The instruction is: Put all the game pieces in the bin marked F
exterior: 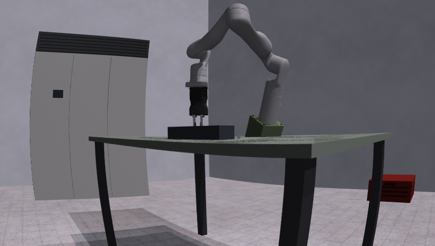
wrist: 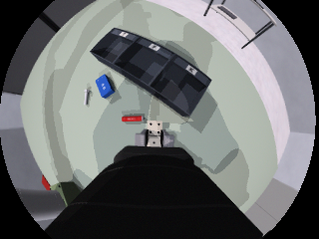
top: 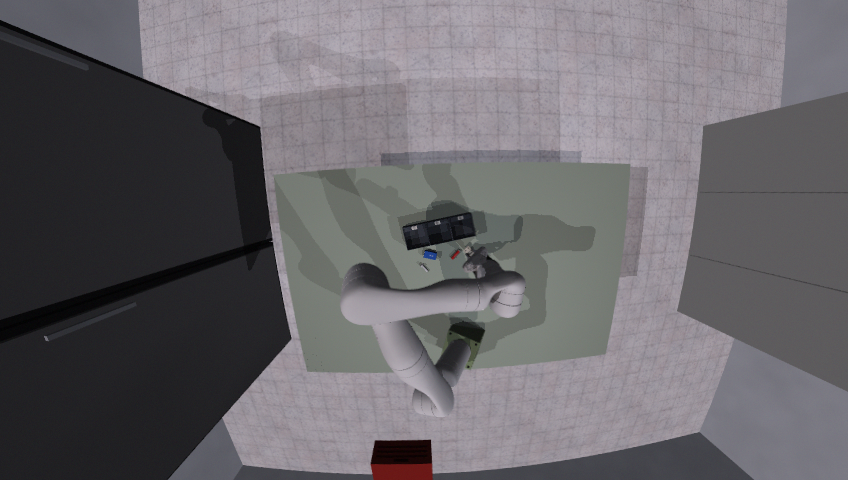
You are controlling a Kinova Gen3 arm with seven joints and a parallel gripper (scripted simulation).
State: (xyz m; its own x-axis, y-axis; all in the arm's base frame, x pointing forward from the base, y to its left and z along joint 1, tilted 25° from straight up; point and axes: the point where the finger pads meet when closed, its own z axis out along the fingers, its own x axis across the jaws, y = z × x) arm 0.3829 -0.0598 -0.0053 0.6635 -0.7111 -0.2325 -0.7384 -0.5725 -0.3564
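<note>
The black bin row lies 110 mm to the left of my hand, 90 mm ahead of it and 20 mm below it. Also, from my hand: red piece (50 mm to the left, 40 mm below, 10 mm behind); tiny yellowish piece (70 mm to the right, 40 mm below, 30 mm behind); pale tile (10 mm below).
</note>
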